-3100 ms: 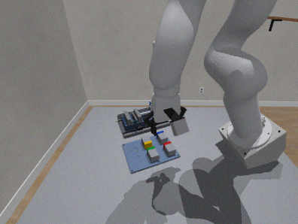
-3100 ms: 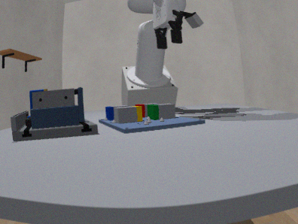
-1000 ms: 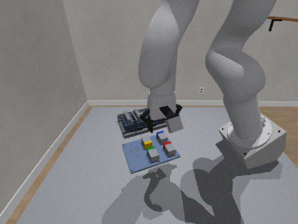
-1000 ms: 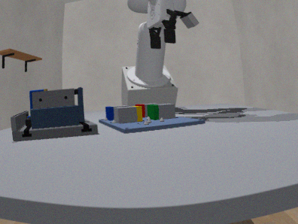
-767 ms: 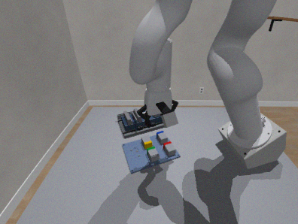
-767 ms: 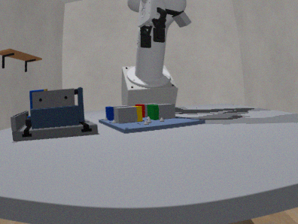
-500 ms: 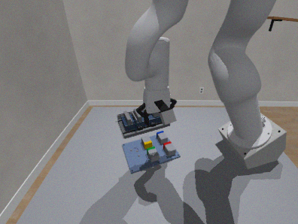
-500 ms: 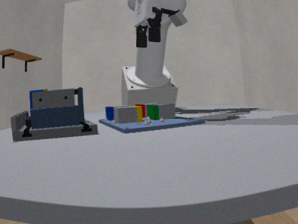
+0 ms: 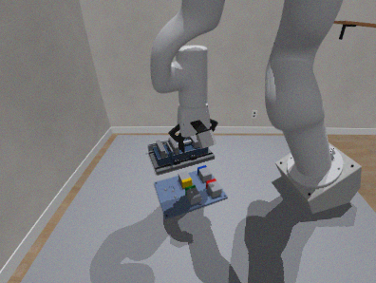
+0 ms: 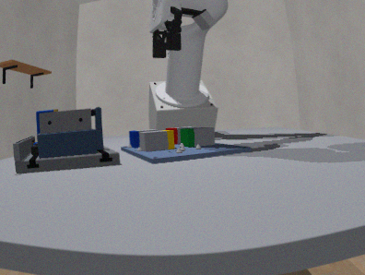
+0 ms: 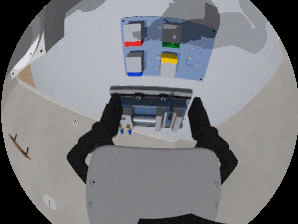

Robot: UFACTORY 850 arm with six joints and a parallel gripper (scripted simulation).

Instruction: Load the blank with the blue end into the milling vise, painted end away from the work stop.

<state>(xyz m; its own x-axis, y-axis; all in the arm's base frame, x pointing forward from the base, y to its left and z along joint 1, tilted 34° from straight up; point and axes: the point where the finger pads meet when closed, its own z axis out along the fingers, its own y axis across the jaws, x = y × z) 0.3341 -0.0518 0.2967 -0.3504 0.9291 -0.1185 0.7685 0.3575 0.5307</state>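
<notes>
My gripper is now 60 mm to the right of the green-ended blank and 200 mm above it. From my hand the other things lie so: yellow-ended blank: 40 mm ahead, 20 mm to the right, 200 mm below; red-ended blank: 80 mm behind, 20 mm to the left, 200 mm below; plate: 20 mm ahead, 20 mm to the left, 220 mm below.
</notes>
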